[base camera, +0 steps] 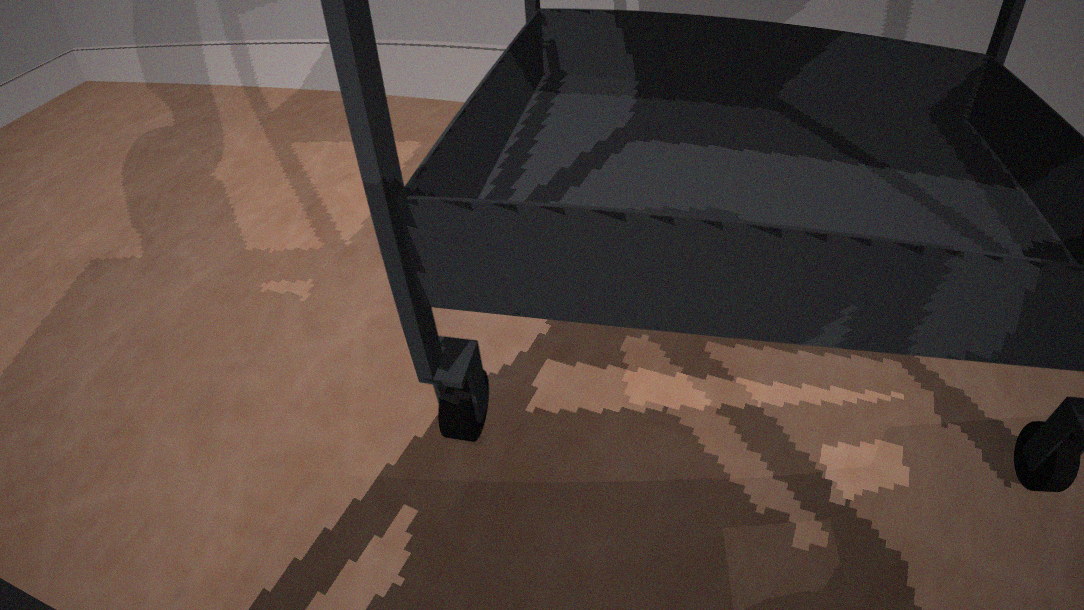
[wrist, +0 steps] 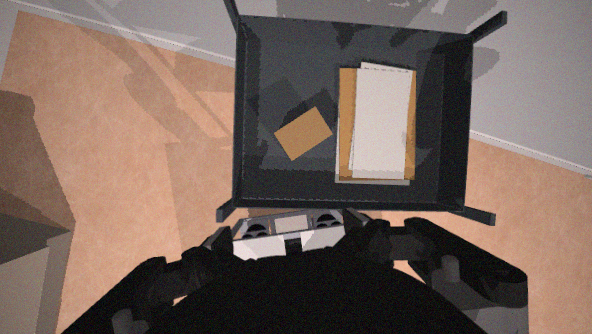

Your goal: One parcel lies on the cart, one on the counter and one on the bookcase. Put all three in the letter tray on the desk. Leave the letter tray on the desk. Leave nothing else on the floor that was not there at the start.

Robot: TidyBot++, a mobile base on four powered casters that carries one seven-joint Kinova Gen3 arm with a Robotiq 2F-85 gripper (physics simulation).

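Places are measured from the arm's base along level axes (x right, y ahead, z up), in centimetres.
Pixels of known places: gripper, fingertip midpoint: (wrist: 288, 229).
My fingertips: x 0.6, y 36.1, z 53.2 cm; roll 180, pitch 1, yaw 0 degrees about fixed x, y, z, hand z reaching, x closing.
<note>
Ahead of a thing's pixels: the offset from my fingertips to its middle.
The parcel on the cart is a small tan box @(dx +4.4, dy +9.5, dz -24.1 cm) (wrist: 303, 133), lying at an angle in the left half of the cart's dark top tray, in the wrist view. The dark grey cart (base camera: 682, 265) (wrist: 457, 125) shows its lower tray, a post and casters in the base camera view. My gripper (wrist: 288, 229) is open, its fingers spread wide beyond the cart's near edge, apart from the parcel. The letter tray, the desk and the other two parcels do not show in these views.
A stack of white and tan envelopes @(dx +20.8, dy +9.8, dz -25.2 cm) (wrist: 382, 125) lies right of the parcel in the cart. A grey wall (wrist: 530, 90) stands behind the cart. The white and grey robot base (wrist: 320, 237) shows between the fingers. A pale piece of furniture (wrist: 25, 285) stands at lower left.
</note>
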